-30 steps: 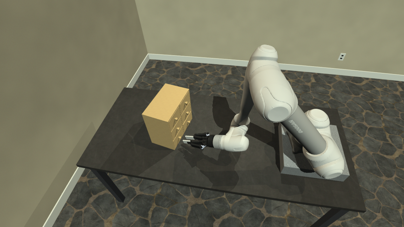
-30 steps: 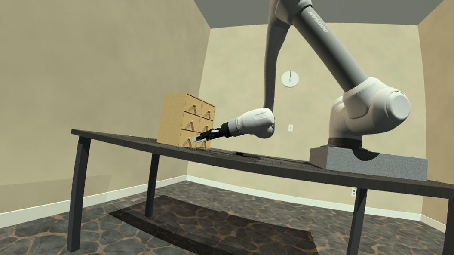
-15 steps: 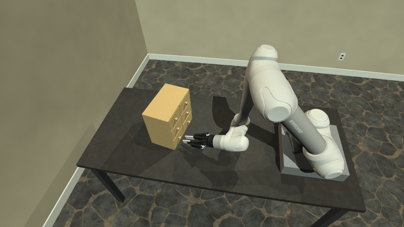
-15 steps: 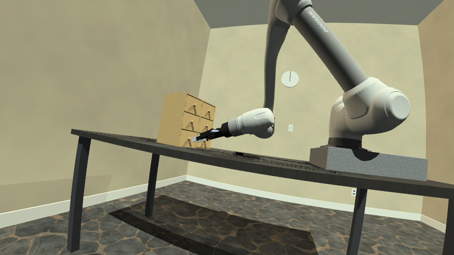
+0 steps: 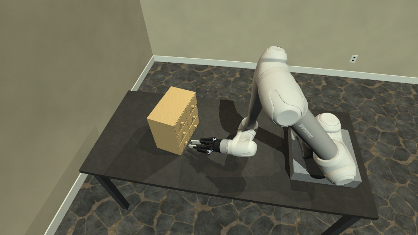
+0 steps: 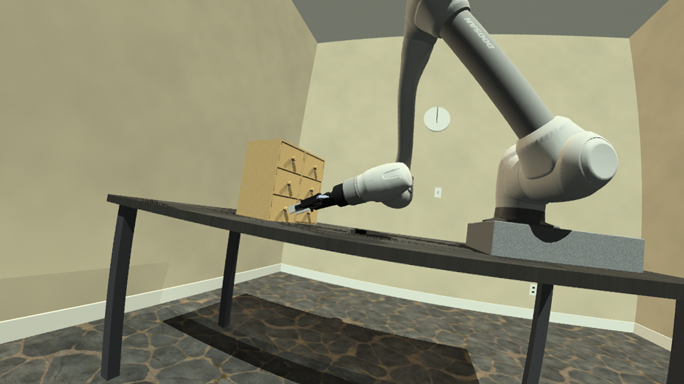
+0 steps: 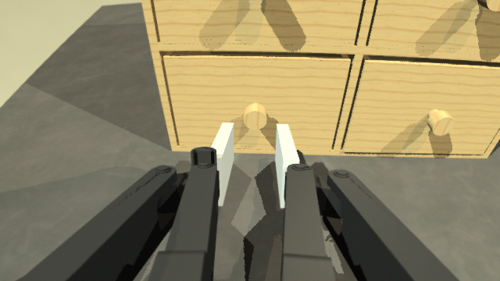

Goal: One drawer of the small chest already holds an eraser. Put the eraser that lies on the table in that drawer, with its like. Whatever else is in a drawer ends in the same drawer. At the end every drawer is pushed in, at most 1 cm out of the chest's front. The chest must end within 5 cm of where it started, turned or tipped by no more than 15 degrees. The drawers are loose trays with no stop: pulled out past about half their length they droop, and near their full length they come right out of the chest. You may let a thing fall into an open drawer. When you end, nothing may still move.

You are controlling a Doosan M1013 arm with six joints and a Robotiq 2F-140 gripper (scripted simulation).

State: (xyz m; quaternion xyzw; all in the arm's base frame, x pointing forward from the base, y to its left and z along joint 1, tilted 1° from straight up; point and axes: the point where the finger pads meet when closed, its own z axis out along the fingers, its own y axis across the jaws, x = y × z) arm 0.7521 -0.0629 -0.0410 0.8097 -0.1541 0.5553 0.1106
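Right now the blue eraser is 11 cm ahead of my hand, 7 cm to the right of it and 4 cm below it.
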